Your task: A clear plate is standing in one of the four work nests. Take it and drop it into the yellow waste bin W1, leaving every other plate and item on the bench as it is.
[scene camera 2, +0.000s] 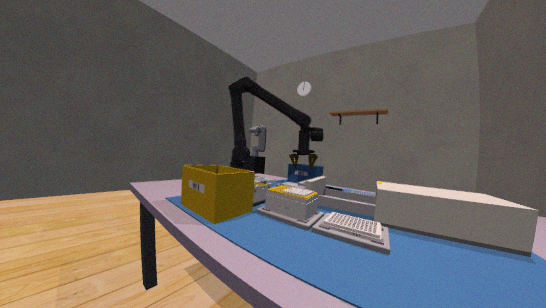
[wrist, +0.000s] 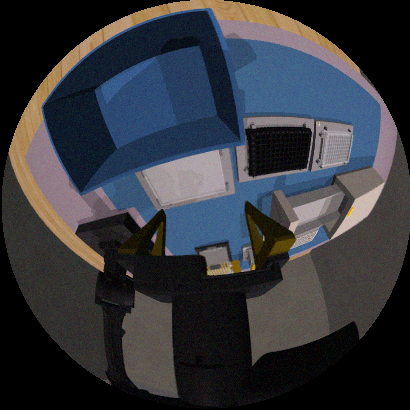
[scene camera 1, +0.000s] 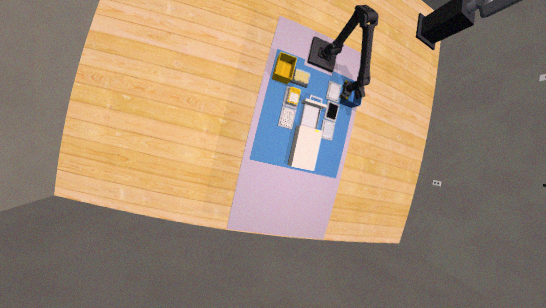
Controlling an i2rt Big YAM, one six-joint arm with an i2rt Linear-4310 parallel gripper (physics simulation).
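Where they show: gripper, fingertip midpoint: (scene camera 2: 302,168) (wrist: 203,208) (scene camera 1: 341,92); arm's base at its link origin: (scene camera 1: 324,54).
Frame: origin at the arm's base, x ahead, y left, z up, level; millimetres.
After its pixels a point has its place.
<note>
My gripper (scene camera 1: 345,93) @(x 302, y 192, z 73 mm) (scene camera 2: 303,166) @(x 302, y 192, z 73 mm) (wrist: 203,208) @(x 302, y 192, z 73 mm) is open and empty, pointing down beside the blue bin. In the wrist view, a pale flat item or nest surface (scene camera 1: 333,91) @(x 278, y 168, z -14 mm) (wrist: 187,177) @(x 280, y 181, z -14 mm) lies just beyond the fingertips; I cannot tell whether it is a clear plate. A black plate (scene camera 1: 331,111) @(x 456, y 192, z -8 mm) (wrist: 279,151) @(x 438, y 206, z -8 mm) sits in the nest beside it. A pale, welled plate (scene camera 1: 327,130) @(x 625, y 200, z -9 mm) (wrist: 336,148) @(x 605, y 209, z -10 mm), possibly the clear one, sits in the nest after that. A white welled plate (scene camera 1: 286,117) @(x 632, y -181, z -8 mm) (scene camera 2: 352,225) @(x 632, y -190, z -9 mm) sits across the bench. The yellow bin W1 (scene camera 2: 217,197) @(x 368, y -368, z 30 mm) stands at the mat's far corner from the blue bin.
The blue bin (scene camera 2: 317,172) @(x 348, y 297, z 53 mm) (wrist: 175,144) @(x 292, y 270, z 62 mm) stands close to the fingers, its walls rising above the nests. A white device (scene camera 1: 306,147) @(x 823, y 16, z 68 mm) (scene camera 2: 450,215) @(x 842, y -70, z 28 mm) with an open drawer stands between the nest rows. A yellow-topped tip box (scene camera 1: 294,96) @(x 468, y -177, z 43 mm) (scene camera 2: 292,202) @(x 484, y -220, z 19 mm) and another rack (scene camera 1: 301,76) @(x 294, y -164, z 44 mm) stand near W1.
</note>
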